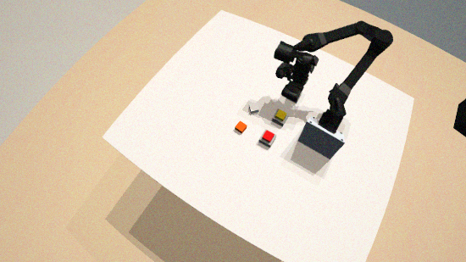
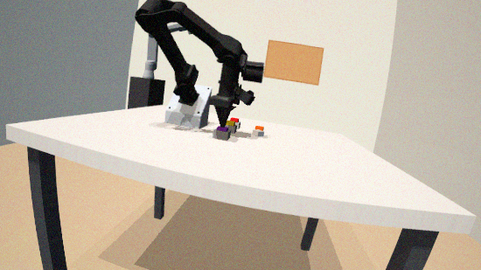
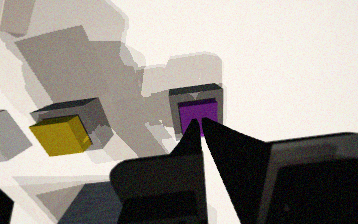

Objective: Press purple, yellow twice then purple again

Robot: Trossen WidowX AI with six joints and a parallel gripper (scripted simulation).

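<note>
Now: the purple button 1 cm below my gripper tip. The rest, counted from my gripper tip: yellow button 1 cm behind, 12 cm to the left; red button 3 cm behind, 22 cm to the left; white block 9 cm ahead, 15 cm to the left, 3 cm below.
</note>
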